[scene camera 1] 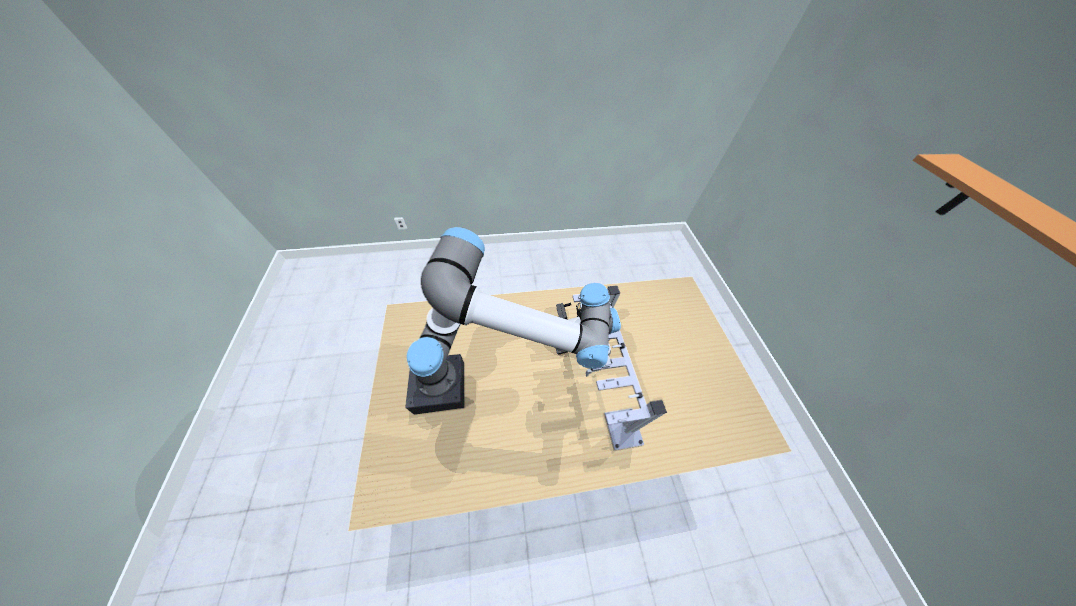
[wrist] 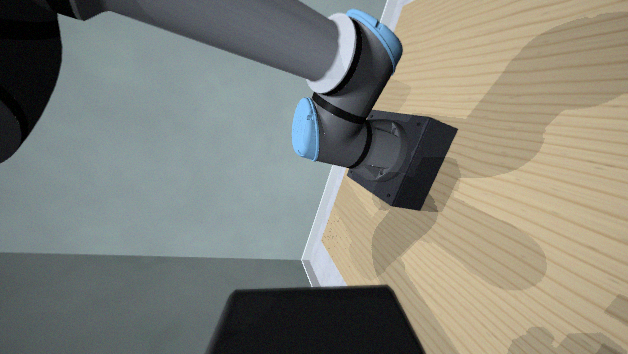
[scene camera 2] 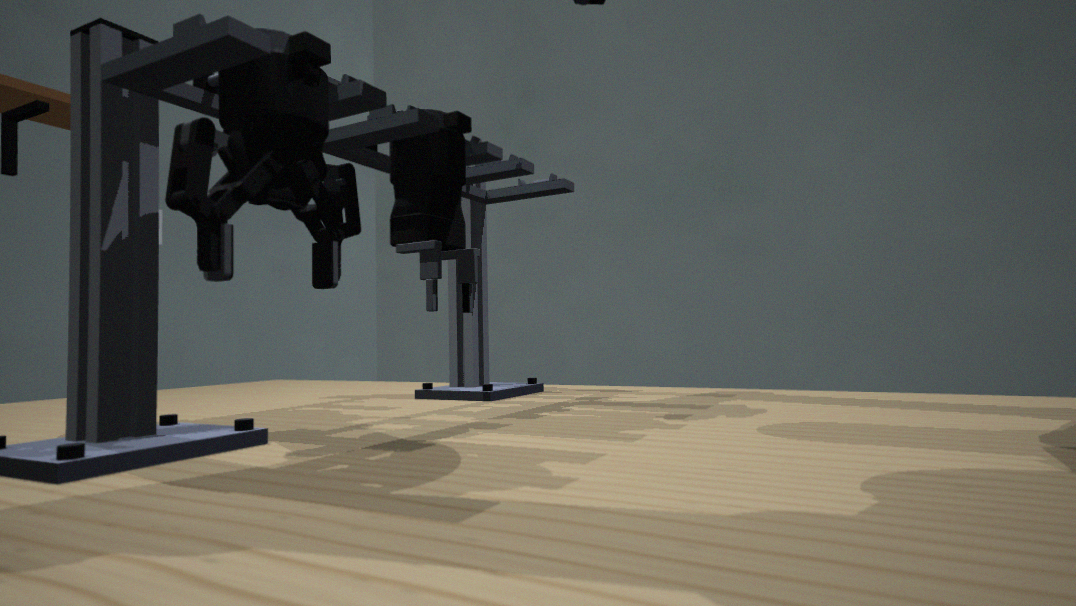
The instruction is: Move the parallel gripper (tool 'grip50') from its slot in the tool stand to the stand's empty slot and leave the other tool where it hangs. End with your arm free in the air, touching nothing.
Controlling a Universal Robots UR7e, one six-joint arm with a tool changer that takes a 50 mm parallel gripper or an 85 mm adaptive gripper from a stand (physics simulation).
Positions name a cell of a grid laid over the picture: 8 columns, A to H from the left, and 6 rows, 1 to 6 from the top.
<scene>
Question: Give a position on a parallel gripper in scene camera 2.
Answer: D2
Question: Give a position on a tool stand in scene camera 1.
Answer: E5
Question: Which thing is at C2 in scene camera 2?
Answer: A black adaptive gripper.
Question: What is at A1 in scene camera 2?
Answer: A tool stand.
</scene>
